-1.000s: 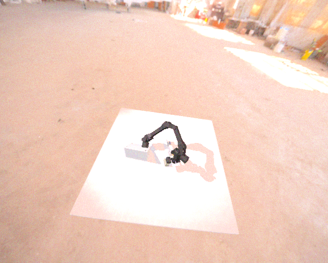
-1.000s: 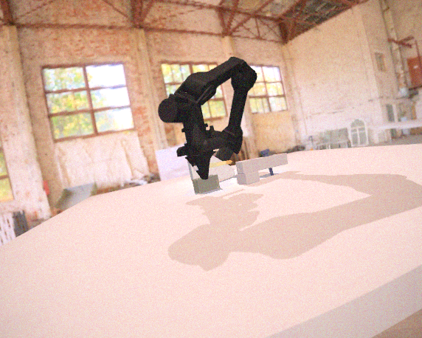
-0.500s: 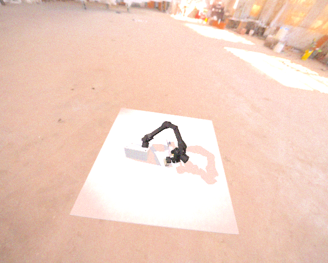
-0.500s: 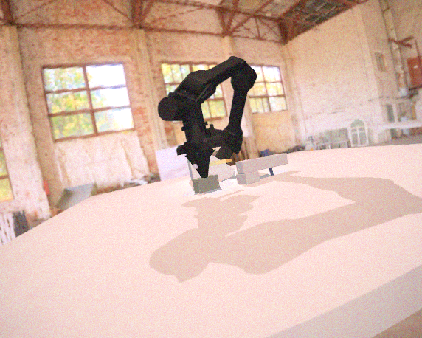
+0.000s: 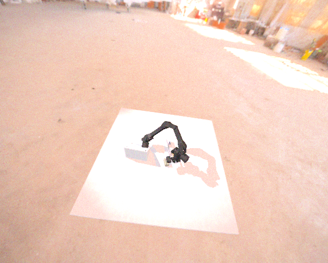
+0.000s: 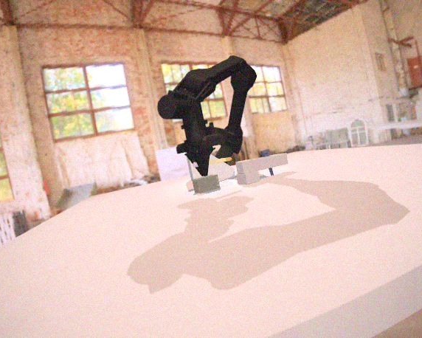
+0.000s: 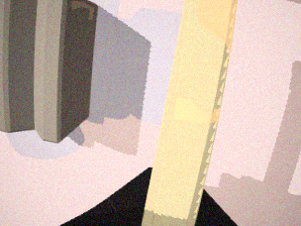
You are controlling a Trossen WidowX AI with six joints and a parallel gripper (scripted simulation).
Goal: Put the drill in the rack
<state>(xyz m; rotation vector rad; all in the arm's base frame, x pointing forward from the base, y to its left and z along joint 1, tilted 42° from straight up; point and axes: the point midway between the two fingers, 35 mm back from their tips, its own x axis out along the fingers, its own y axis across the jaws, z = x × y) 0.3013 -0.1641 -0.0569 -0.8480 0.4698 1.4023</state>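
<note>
My gripper tip is now 4 cm to the right of the yellow drill, 3 cm below it and 1 cm past it. The rest, counted from my gripper tip: long pale block (20 cm to the left, 4 cm behind, 1 cm below); then tan rack (8 cm behind, 3 cm below, 2 cm to the left); then blue-violet key (22 cm to the left, 4 cm behind).
</note>
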